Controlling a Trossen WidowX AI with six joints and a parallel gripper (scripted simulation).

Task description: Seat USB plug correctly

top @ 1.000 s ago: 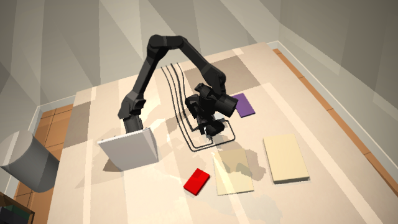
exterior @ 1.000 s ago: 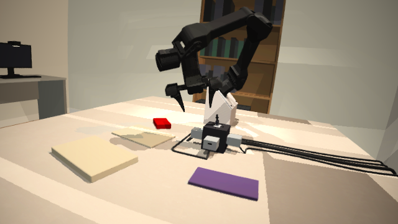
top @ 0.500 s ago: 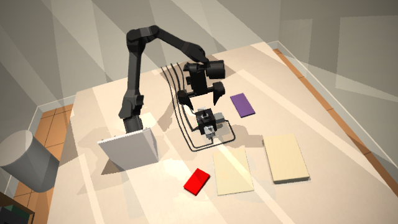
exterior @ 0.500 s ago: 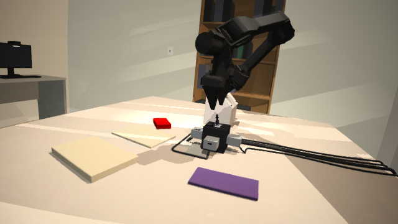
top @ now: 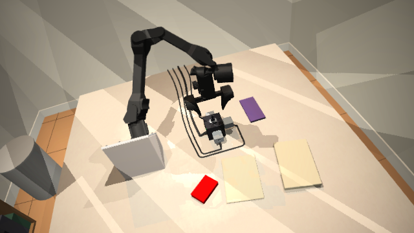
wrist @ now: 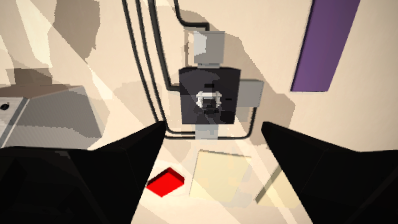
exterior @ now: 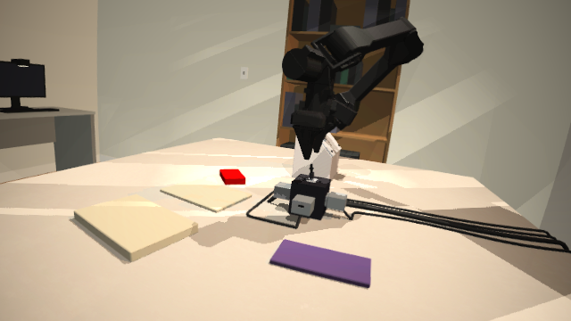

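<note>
Now: gripper tip 4 cm above the USB plug. The rest, counted from my gripper tip: USB socket 6 cm below, 1 cm to the left; then red block 25 cm to the right, 13 cm behind, 12 cm below; then purple card 20 cm ahead, 13 cm below, 7 cm to the left.
</note>
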